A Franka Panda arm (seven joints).
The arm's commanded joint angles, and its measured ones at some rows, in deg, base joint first. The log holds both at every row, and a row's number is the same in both.
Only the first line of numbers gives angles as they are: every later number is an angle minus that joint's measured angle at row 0.
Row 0, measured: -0.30 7.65 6.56 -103.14 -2.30 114.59 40.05
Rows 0 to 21, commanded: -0.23 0.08 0.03 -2.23 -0.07 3.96 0.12; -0.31 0.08 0.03 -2.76 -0.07 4.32 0.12; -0.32 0.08 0.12 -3.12 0.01 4.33 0.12; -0.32 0.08 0.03 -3.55 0.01 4.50 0.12; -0.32 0.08 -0.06 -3.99 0.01 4.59 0.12; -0.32 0.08 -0.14 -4.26 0.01 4.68 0.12; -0.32 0.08 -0.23 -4.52 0.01 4.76 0.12; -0.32 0.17 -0.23 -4.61 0.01 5.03 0.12; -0.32 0.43 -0.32 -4.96 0.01 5.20 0.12; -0.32 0.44 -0.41 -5.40 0.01 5.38 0.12; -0.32 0.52 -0.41 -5.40 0.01 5.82 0.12; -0.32 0.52 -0.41 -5.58 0.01 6.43 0.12; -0.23 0.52 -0.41 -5.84 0.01 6.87 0.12; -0.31 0.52 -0.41 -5.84 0.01 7.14 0.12; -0.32 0.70 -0.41 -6.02 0.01 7.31 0.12; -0.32 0.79 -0.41 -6.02 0.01 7.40 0.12; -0.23 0.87 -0.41 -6.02 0.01 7.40 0.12; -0.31 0.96 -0.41 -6.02 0.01 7.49 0.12; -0.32 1.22 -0.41 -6.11 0.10 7.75 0.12; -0.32 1.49 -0.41 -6.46 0.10 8.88 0.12; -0.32 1.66 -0.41 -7.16 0.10 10.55 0.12; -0.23 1.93 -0.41 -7.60 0.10 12.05 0.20
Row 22, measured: -0.27 1.04 -0.33 -6.10 0.00 7.39 0.00
